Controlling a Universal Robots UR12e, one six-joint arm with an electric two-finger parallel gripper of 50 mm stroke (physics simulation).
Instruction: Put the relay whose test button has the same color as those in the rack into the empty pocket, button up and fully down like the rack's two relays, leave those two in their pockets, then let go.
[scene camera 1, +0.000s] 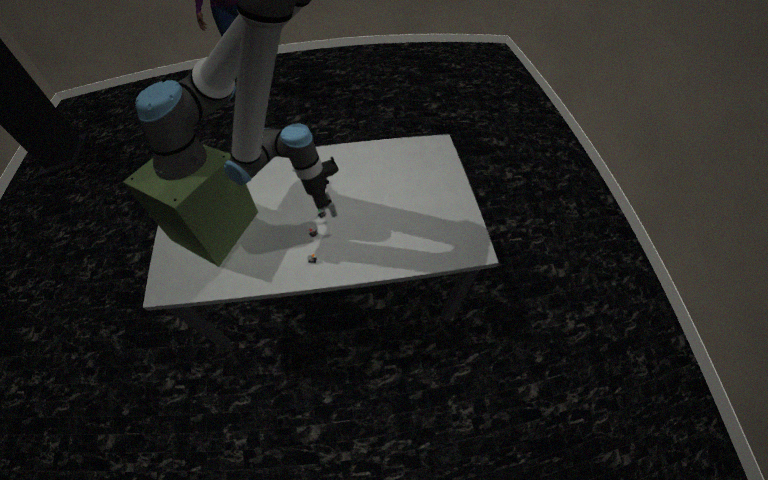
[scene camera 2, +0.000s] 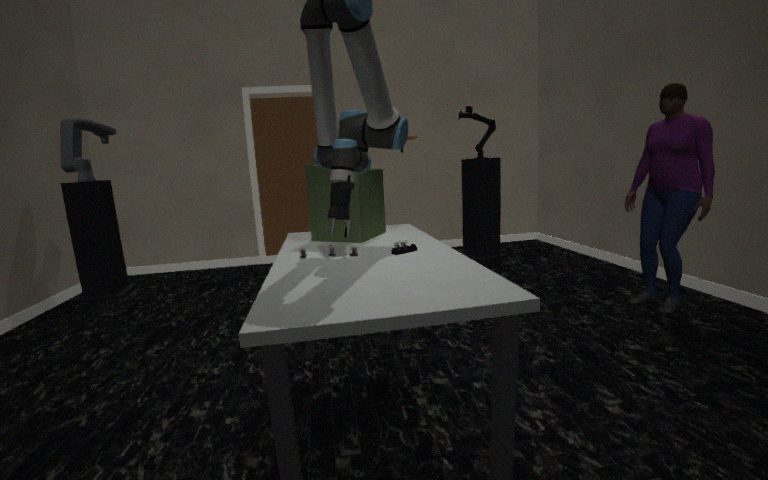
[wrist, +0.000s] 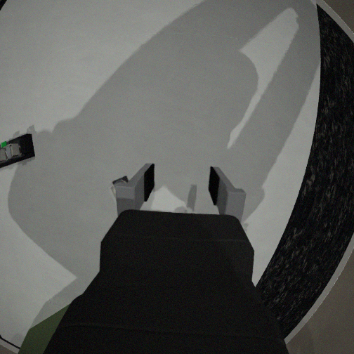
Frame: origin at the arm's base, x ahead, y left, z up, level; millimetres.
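Seen in the pictures: gripper, between the fingertips: (scene camera 1: 332, 211) (scene camera 2: 339, 236); arm's base, origin of its link: (scene camera 1: 180, 162).
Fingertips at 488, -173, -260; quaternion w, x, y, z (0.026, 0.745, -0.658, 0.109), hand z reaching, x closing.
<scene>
Pixels of each thing's top centre, then the offset from my fingertips to it, as dx, dy, dz. "spot": a spot on its surface instead. Level surfaces: height alone.
- black rack, a spot on its surface: (scene camera 2: 411, 248) spot: -2, +290, -81
- relay with a green button, centre of its top: (scene camera 1: 320, 209) (scene camera 2: 353, 245) -39, +59, -50
- relay with a red button, centre of its top: (scene camera 1: 312, 228) (scene camera 2: 331, 245) -88, -20, -50
- relay with an orange button, centre of its top: (scene camera 1: 311, 255) (scene camera 2: 302, 247) -114, -131, -50
- white table, height of its surface: dz -94
The black rack (scene camera 2: 411, 248) (wrist: 30, 145) holds relays with green buttons; the wrist view cuts it off at the left edge. The relay with a green button (scene camera 1: 321, 213) (scene camera 2: 353, 251) stands on the table. The relay with a red button (scene camera 1: 312, 232) (scene camera 2: 331, 251) and the relay with an orange button (scene camera 1: 312, 258) (scene camera 2: 303, 253) stand in line with it. My gripper (scene camera 1: 327, 212) (scene camera 2: 339, 234) (wrist: 181, 176) is open and empty, above the table near the green and red relays. In the wrist view, a relay (wrist: 120, 180) shows beside the left finger, partly hidden; its button is not visible.
The green robot pedestal (scene camera 1: 218, 215) (scene camera 2: 370, 203) stands at one end of the white table (scene camera 1: 407, 164) (scene camera 2: 430, 283). The arm's shadow falls across the table. A person (scene camera 2: 676, 152) stands beyond the table, and two black stands (scene camera 2: 96, 237) (scene camera 2: 481, 203) carry other devices.
</scene>
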